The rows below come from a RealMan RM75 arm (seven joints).
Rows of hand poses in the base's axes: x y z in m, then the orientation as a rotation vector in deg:
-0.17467, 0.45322, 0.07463, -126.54, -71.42, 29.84
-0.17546, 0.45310, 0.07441, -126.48, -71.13, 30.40
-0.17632, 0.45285, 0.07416, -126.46, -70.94, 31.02
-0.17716, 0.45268, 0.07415, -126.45, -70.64, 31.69
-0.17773, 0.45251, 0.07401, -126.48, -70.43, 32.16
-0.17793, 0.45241, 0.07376, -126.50, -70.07, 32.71
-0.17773, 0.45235, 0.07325, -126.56, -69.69, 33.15
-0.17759, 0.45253, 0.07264, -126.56, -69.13, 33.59
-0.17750, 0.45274, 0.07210, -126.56, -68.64, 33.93
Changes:
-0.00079, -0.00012, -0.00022, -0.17, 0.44, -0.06
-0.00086, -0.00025, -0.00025, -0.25, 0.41, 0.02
-0.00084, -0.00017, -0.00001, -0.27, 0.47, -0.05
-0.00057, -0.00017, -0.00014, -0.22, 0.31, -0.04
-0.00020, -0.00010, -0.00025, -0.22, 0.42, -0.12
0.00020, -0.00006, -0.00051, -0.20, 0.35, -0.17
0.00014, 0.00018, -0.00061, -0.13, 0.44, -0.28
0.00009, 0.00021, -0.00054, -0.09, 0.36, -0.26

